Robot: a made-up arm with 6 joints.
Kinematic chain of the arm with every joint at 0, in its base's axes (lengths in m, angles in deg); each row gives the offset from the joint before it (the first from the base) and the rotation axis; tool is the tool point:
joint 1: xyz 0 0 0.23 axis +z
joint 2: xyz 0 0.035 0 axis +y
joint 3: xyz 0 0 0.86 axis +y
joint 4: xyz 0 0 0.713 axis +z
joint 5: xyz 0 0 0 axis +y
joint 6: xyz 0 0 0.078 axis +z
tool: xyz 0 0 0
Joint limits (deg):
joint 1: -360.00..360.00
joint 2: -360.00..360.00
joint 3: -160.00..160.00
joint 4: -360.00..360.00
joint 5: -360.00..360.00
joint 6: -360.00..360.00
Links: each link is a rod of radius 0.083 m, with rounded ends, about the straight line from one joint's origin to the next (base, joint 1, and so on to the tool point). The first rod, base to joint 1, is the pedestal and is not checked.
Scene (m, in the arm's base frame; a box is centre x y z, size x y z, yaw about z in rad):
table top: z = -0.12
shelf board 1: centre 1.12 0.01 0.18 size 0.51 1.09 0.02 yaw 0
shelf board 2: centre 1.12 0.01 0.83 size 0.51 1.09 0.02 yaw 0
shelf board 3: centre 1.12 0.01 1.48 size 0.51 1.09 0.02 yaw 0
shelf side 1: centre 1.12 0.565 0.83 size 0.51 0.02 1.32 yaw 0
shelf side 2: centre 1.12 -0.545 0.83 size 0.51 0.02 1.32 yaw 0
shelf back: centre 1.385 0.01 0.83 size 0.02 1.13 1.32 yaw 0
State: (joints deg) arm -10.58 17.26 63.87 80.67 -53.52 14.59
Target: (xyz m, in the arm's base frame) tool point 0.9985 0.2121 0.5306
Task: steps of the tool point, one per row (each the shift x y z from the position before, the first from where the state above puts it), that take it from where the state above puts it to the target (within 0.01 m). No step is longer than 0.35 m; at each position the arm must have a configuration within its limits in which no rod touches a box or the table.
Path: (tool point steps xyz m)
1: -0.2054 0.2163 0.1690
2: -0.2665 0.1151 0.1116
3: -0.2784 0.0002 0.0514
4: -0.2407 -0.1061 -0.0081
5: 0.2306 0.1497 -0.1212
6: 0.1979 0.0888 -0.1828
7: 0.1430 0.0299 -0.2207
8: 0.0743 -0.0190 -0.2319
9: 0.0017 -0.0520 -0.2150
10: 0.1838 0.0127 0.0090
11: 0.1763 -0.0127 -0.0091

